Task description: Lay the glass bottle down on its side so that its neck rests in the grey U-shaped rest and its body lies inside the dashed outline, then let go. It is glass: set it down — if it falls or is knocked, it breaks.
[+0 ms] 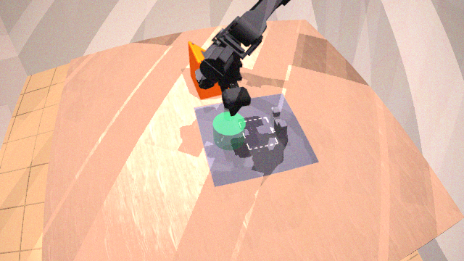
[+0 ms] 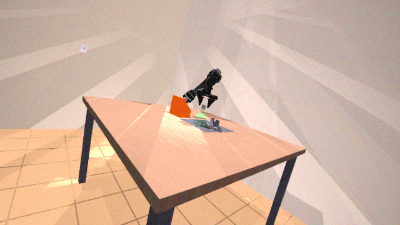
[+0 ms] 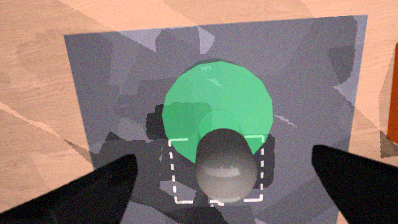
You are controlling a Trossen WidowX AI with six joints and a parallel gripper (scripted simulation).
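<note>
Right now the green glass bottle is 5 cm below my gripper tip. From my gripper tip the other things lie so: grey-blue mat (14 cm below, 8 cm to the left, 1 cm ahead).
</note>
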